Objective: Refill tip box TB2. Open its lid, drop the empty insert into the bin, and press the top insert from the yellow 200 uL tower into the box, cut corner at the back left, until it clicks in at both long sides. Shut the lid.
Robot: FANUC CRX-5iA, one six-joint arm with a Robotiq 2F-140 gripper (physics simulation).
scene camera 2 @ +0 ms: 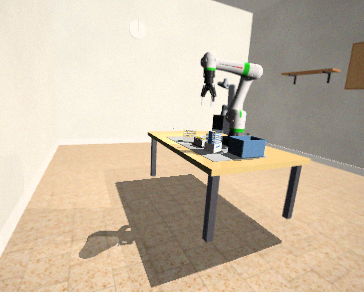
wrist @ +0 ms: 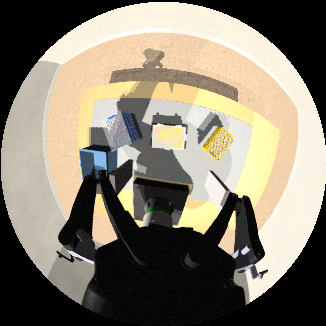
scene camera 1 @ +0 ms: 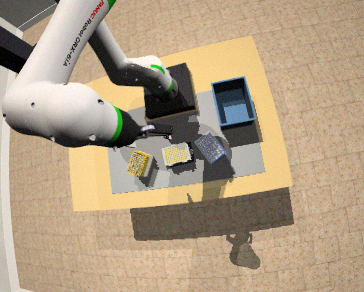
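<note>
The tip box [scene camera 1: 177, 154] [wrist: 169, 136], white-rimmed with a pale yellow grid, stands on the grey mat between the two towers; its lid and the state of its insert are too small to tell. The yellow tower [scene camera 1: 139, 163] [scene camera 2: 189, 134] [wrist: 218, 143] stands turned at an angle, left of the box in scene camera 1 and right of it in the wrist view. The blue open-topped bin [scene camera 1: 238, 123] [scene camera 2: 248, 148] [wrist: 86, 161] stands near the robot base. My gripper [scene camera 2: 207, 101] [wrist: 169, 173] is wide open and empty, high above the table, pointing down.
A blue tower [scene camera 1: 210, 148] [scene camera 2: 215, 137] [wrist: 120, 131] stands turned beside the tip box, on the bin's side. The robot base stands on a black block [scene camera 1: 185, 75] behind the grey mat [scene camera 1: 250, 162]. The wooden table [scene camera 1: 90, 197] [scene camera 2: 260, 167] bears them all.
</note>
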